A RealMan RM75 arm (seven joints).
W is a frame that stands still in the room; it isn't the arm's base.
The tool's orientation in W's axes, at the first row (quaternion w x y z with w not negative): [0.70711 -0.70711 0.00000 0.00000]
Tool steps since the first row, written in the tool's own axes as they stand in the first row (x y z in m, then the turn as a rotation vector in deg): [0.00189 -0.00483 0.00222 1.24 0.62 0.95]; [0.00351 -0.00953 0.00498 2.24 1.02 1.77]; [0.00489 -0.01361 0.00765 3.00 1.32 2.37]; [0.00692 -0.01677 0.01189 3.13 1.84 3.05]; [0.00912 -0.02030 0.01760 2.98 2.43 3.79]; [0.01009 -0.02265 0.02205 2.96 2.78 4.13]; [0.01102 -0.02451 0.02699 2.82 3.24 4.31]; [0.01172 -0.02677 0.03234 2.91 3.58 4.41]
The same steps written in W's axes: [0.00189 0.00222 0.00483 1.24 0.95 -0.62]; [0.00351 0.00498 0.00953 2.24 1.77 -1.02]; [0.00489 0.00765 0.01361 3.00 2.37 -1.32]; [0.00692 0.01189 0.01677 3.13 3.05 -1.84]; [0.00912 0.01760 0.02030 2.98 3.79 -2.43]; [0.01009 0.02205 0.02265 2.96 4.13 -2.78]; [0.01102 0.02699 0.02451 2.82 4.31 -3.24]; [0.01172 0.03234 0.02677 2.91 4.41 -3.58]
